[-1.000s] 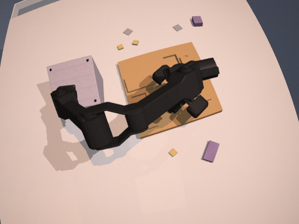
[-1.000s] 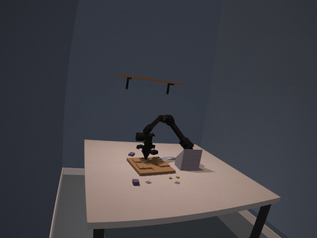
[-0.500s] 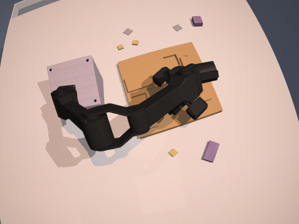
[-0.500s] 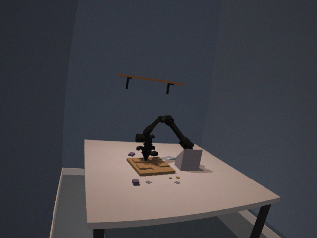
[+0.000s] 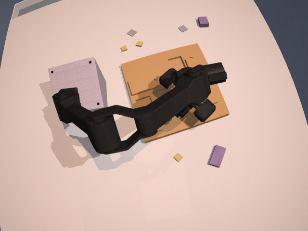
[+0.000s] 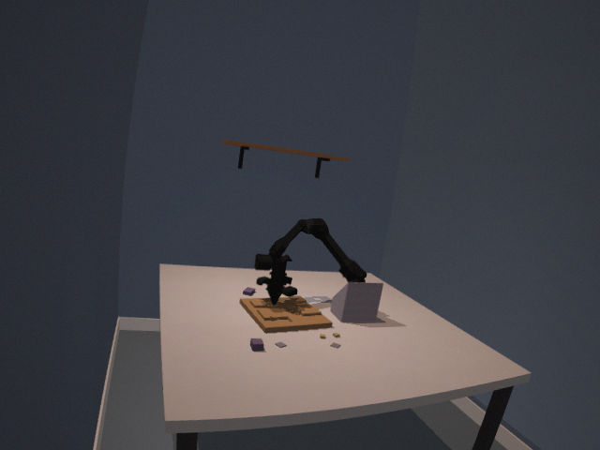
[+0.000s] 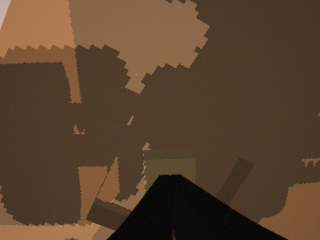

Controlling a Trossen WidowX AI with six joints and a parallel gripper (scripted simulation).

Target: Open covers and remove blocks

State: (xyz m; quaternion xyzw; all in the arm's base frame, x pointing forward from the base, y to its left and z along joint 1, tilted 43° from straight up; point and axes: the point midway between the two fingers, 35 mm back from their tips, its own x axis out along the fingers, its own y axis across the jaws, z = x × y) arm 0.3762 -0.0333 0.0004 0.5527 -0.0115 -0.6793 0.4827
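My gripper tip is 5 cm to the right of the orange puzzle board and 3 cm past it. Also, from my gripper tip: flat purple block (18 cm to the right, 9 cm ahead, 1 cm below).
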